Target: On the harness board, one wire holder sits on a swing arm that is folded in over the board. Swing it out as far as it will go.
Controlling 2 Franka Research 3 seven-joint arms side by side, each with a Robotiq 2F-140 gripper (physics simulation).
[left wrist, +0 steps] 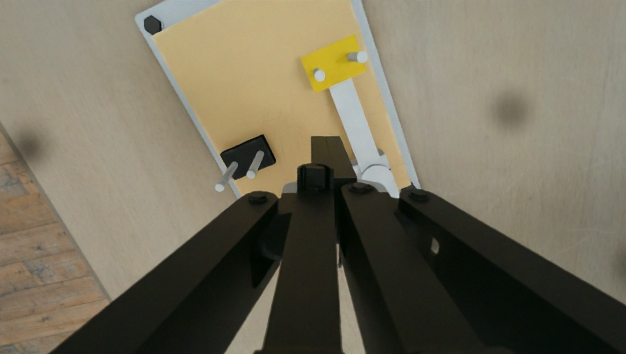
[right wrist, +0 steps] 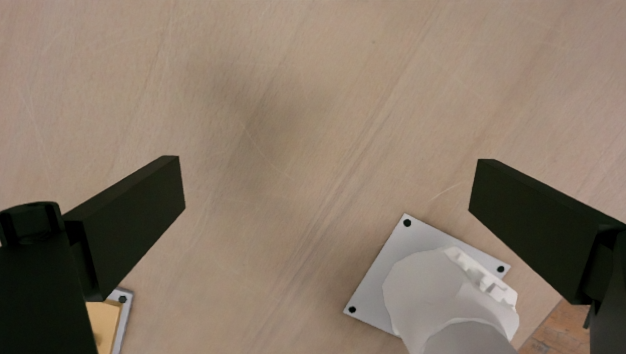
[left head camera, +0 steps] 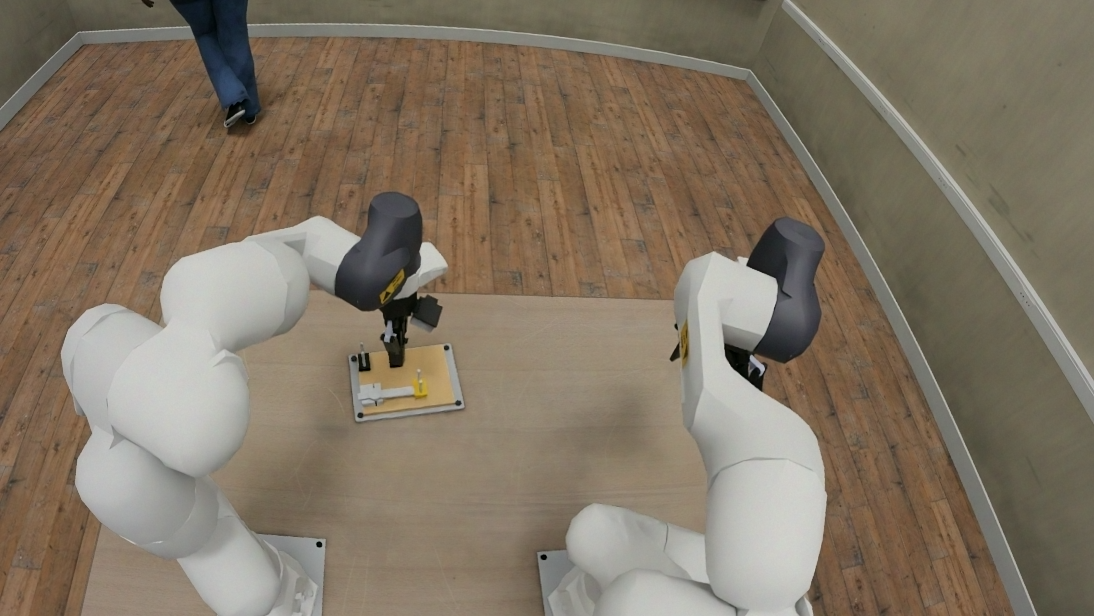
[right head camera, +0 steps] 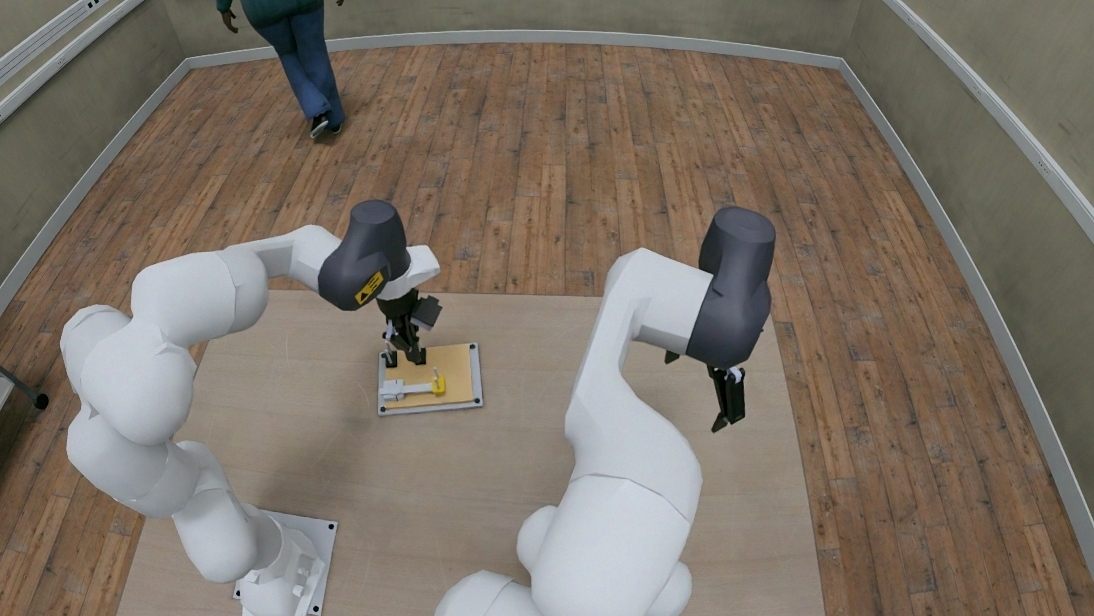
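The harness board [left head camera: 455,371] [right head camera: 475,374] [left wrist: 387,100] has a tan panel on a grey base. A yellow wire holder [left head camera: 420,389] [right head camera: 437,385] [left wrist: 333,65] with two pins sits at the end of a light grey swing arm [left head camera: 398,392] [right head camera: 417,388] [left wrist: 354,120]. The arm lies over the panel, along its near edge in the head views, from a grey pivot block [left head camera: 370,394] [right head camera: 392,390]. My left gripper [left head camera: 395,349] [right head camera: 413,352] [left wrist: 325,159] is shut and empty, low over the board's far part, beyond the arm. My right gripper [right head camera: 695,392] [right wrist: 328,183] is open and empty, away from the board.
A black wire holder [left head camera: 364,361] [right head camera: 391,359] with pins stands at the board's far left corner. Another black holder [left wrist: 247,156] shows in the left wrist view, close to my left fingers. A person [left head camera: 222,53] [right head camera: 302,61] is on the floor beyond the table.
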